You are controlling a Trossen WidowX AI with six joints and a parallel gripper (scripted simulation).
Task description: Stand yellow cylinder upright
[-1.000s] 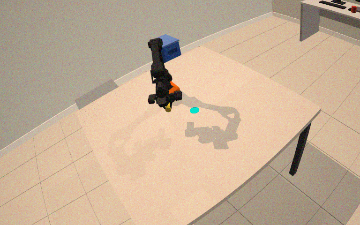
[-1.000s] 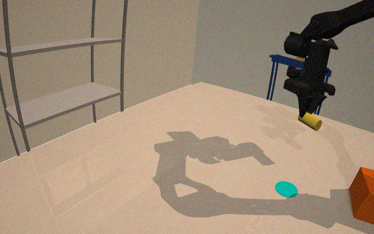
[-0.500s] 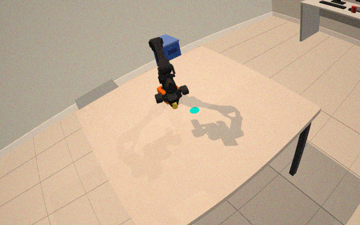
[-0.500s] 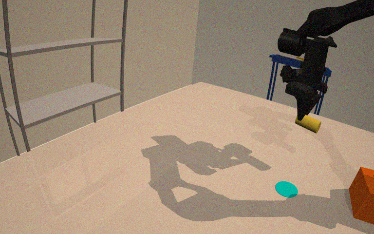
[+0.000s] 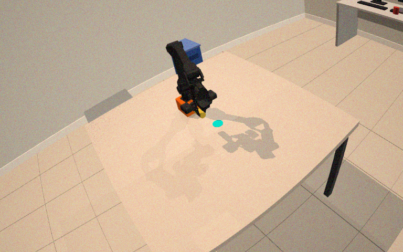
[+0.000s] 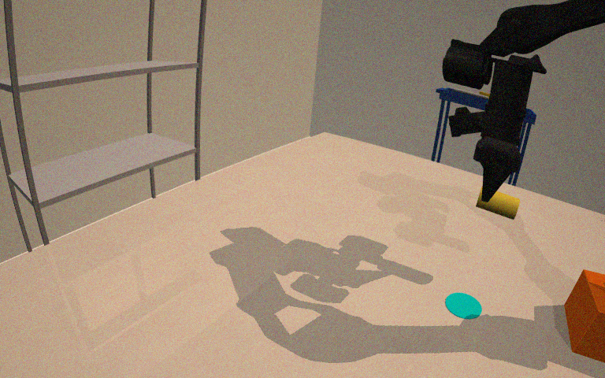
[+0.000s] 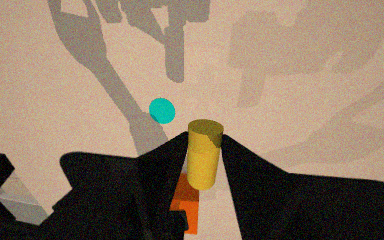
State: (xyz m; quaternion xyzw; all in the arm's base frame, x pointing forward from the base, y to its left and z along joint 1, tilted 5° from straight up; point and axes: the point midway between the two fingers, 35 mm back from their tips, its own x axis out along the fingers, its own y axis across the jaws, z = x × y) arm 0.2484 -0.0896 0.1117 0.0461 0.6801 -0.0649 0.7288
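The yellow tall cylinder is 2 cm behind my gripper tip. Also, from my gripper tip: cyan circle 1 cm behind, 10 cm to the left, 14 cm below.
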